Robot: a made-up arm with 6 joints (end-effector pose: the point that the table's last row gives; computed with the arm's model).
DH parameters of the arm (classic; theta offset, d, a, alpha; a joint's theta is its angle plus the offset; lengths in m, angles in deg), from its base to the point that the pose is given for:
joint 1: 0 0.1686 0 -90
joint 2: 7.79 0 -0.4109 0
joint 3: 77.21 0 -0.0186 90
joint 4: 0 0.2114 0 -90
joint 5: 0 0 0 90
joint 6: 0 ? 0 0
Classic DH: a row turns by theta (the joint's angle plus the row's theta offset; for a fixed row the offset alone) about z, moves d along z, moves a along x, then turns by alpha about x.
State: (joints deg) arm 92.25 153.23 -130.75 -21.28 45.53 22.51
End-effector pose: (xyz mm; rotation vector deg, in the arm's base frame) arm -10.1 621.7 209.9 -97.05 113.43 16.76
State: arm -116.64 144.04 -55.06 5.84 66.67 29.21
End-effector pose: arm -154.6 -319.7 127.3 -124.47 -31.84 -55.13
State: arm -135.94 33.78 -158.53 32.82 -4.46 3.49
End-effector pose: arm 354.0 345.8 631.9 -48.82 -5.94 -93.44
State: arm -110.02 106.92 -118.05 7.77 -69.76 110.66
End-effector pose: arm -134.5 -348.8 673.1 1.28 -8.35 3.06
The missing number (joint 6, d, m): 0.0552
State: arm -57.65 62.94 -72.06 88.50 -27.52 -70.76
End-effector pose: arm 38.5 -108.4 638.7 65.83 45.65 -51.60
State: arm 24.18 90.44 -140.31 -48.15 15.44 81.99
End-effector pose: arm 190.5 73.5 796.7 15.56 45.81 51.13
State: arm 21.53 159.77 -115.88 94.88 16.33 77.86
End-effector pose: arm 570.6 241.7 106.6 -136.69 -45.28 -67.74
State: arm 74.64 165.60 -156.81 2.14 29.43 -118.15
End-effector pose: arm 175.6 643.0 190.3 -124.13 -12.49 -22.91
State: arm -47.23 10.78 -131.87 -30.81 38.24 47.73
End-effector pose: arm -373.4 377.8 511.7 14.12 -12.30 -24.06
